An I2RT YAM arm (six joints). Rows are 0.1 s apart.
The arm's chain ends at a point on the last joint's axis. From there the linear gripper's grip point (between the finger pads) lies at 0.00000 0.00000 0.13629 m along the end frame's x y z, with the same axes.
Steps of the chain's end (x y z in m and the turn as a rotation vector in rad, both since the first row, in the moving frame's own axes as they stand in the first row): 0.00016 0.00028 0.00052 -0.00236 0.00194 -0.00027; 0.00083 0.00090 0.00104 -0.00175 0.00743 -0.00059; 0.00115 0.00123 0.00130 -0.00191 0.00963 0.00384; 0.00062 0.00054 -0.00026 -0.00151 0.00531 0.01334; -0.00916 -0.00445 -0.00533 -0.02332 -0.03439 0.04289; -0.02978 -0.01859 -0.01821 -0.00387 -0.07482 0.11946; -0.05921 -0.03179 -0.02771 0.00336 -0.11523 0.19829; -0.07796 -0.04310 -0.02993 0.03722 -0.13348 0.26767; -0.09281 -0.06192 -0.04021 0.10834 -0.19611 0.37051; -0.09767 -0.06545 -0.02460 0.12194 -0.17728 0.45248; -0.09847 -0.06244 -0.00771 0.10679 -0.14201 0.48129; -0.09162 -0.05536 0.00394 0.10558 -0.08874 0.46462
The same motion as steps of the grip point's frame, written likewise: 0.00042 0.00060 0.00052 -0.00236 0.00194 -0.00027; 0.00184 0.00114 0.00104 -0.00175 0.00743 -0.00059; 0.00246 0.00149 0.00129 -0.00191 0.00963 0.00384; 0.00134 0.00075 -0.00026 -0.00151 0.00531 0.01334; -0.01391 -0.00137 -0.00545 -0.02332 -0.03439 0.04289; -0.03997 -0.01867 -0.01859 -0.00387 -0.07482 0.11946; -0.07473 -0.03379 -0.02861 0.00336 -0.11523 0.19829; -0.09520 -0.05051 -0.03123 0.03722 -0.13348 0.26767; -0.11602 -0.08110 -0.04358 0.10834 -0.19611 0.37051; -0.11715 -0.08674 -0.02769 0.12194 -0.17728 0.45248; -0.11356 -0.08092 -0.00981 0.10679 -0.14201 0.48129; -0.09997 -0.07195 0.00267 0.10558 -0.08874 0.46462
